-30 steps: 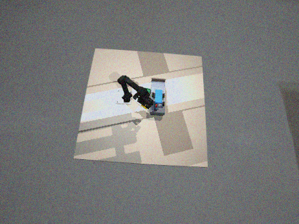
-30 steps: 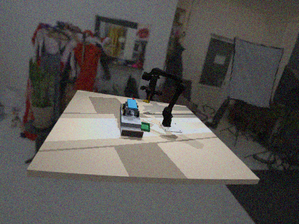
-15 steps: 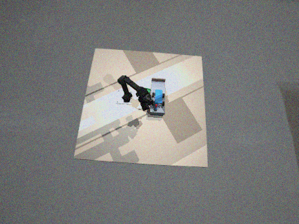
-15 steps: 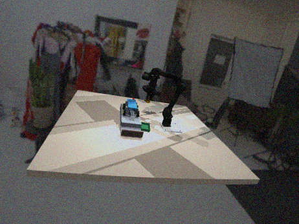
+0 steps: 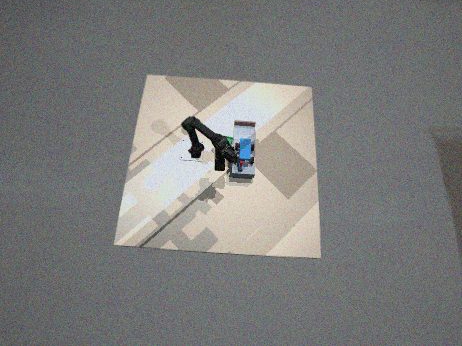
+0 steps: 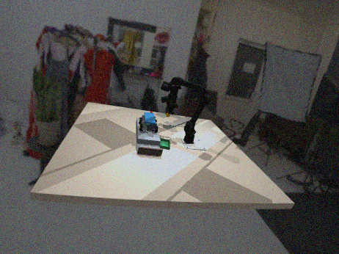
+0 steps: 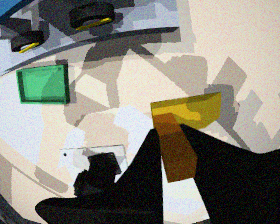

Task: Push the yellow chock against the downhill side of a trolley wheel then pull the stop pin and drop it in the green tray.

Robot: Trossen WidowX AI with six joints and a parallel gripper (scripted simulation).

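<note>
The red-headed stop pin lies 130 mm ahead of my gripper tip, 20 mm to the right of it and 40 mm below it. From my gripper tip the other things lie so: blue trolley (170 mm ahead, 80 mm to the left, 60 mm below); then yellow chock (20 mm to the right, 10 mm below); then grey ramp (170 mm ahead, 90 mm to the left, 130 mm below).
</note>
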